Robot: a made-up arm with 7 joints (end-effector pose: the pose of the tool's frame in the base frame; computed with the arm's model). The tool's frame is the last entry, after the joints.
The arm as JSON. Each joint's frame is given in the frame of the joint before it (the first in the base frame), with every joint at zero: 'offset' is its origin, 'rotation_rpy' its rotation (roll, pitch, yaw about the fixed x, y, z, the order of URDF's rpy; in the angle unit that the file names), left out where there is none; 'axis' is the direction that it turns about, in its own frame. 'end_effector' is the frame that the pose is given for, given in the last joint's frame.
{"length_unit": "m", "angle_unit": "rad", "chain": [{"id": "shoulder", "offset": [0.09, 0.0, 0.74], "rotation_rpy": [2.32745, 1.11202, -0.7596], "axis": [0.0, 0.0, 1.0]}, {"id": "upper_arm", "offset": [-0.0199, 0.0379, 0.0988], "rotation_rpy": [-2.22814, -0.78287, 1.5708], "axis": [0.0, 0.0, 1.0]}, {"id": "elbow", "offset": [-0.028, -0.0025, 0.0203], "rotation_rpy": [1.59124, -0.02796, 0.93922], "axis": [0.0, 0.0, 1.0]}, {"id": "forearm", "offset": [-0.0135, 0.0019, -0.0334], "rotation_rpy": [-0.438, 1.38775, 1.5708], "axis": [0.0, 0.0, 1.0]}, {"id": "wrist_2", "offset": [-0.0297, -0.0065, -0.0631], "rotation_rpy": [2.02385, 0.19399, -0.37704], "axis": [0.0, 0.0, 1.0]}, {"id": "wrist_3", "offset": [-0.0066, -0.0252, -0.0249], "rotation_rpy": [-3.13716, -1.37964, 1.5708], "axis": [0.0, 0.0, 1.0]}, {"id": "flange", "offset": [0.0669, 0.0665, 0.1], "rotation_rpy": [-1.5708, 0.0, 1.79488], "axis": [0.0, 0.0, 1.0]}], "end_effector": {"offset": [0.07, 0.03, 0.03], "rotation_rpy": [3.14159, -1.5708, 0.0]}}
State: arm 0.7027 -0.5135 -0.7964 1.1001 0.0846 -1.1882 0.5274
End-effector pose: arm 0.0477 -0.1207 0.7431 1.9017 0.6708 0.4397
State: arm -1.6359 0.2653 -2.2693 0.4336 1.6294 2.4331 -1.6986
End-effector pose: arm 0.0301 -0.2232 0.6408 0.3195 -2.4377 0.4586
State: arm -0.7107 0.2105 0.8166 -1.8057 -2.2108 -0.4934 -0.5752
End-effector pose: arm 0.1600 -0.0247 0.5887 2.6801 0.3762 1.3447
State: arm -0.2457 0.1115 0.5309 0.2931 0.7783 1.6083 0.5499
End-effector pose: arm 0.0201 0.0788 0.6990 -1.0625 2.2935 0.8252
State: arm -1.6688 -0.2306 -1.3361 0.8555 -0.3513 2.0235 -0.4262
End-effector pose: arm 0.0647 -0.1723 0.6963 1.1546 2.0968 -1.2431
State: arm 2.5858 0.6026 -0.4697 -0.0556 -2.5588 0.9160 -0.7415
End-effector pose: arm -0.0158 -0.1619 0.5755 2.2156 0.2190 0.0657
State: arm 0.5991 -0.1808 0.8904 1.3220 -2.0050 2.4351 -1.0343
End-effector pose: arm 0.0323 -0.0263 0.5971 2.9616 -0.1637 0.4820
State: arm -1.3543 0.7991 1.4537 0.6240 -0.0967 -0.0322 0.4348
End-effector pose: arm 0.0923 -0.0109 0.8106 0.1001 1.3550 1.6025
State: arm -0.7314 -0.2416 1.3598 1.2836 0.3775 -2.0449 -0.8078
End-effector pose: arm 0.0732 -0.1062 0.8769 -0.0095 0.3626 0.7224
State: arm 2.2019 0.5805 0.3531 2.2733 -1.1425 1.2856 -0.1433
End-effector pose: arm -0.0851 0.0561 0.7416 -1.7292 0.0841 1.3364
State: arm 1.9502 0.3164 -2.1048 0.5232 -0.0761 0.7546 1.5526
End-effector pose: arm 0.0819 0.0273 0.6571 -1.2685 -2.7294 -0.3822
